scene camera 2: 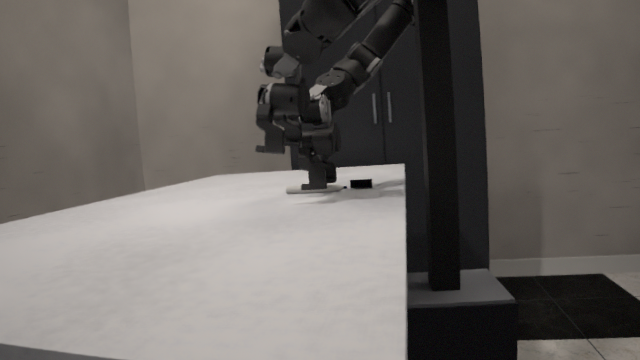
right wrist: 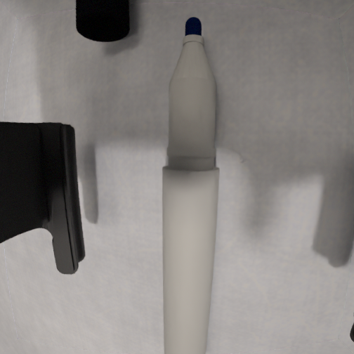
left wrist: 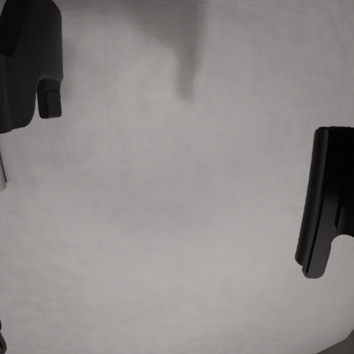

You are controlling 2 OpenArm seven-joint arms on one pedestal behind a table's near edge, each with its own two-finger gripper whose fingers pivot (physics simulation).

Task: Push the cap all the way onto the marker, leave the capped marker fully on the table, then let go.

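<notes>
The white marker [scene camera 2: 294, 190] [right wrist: 189, 240] lies flat on the table, its blue tip pointing toward the pedestal side. The black cap [scene camera 2: 361, 184] [right wrist: 102, 19] is apart from it, beyond the tip and off to the left in the right wrist view, partly cut off by the frame. My right gripper [scene camera 2: 320, 185] [right wrist: 211, 285] is open around the marker, low over the table, with a gap beside the barrel; one finger is mostly out of its wrist view. My left gripper [scene camera 2: 270, 149] [left wrist: 157, 300] is open and empty, higher above the table.
The white table [scene camera 2: 210, 270] ends at a straight edge on the pedestal side. The dark pedestal post [scene camera 2: 442, 150] stands beyond that edge, with a dark cabinet [scene camera 2: 360, 142] behind. A right gripper finger shows at the upper left of the left wrist view, so the grippers are close together.
</notes>
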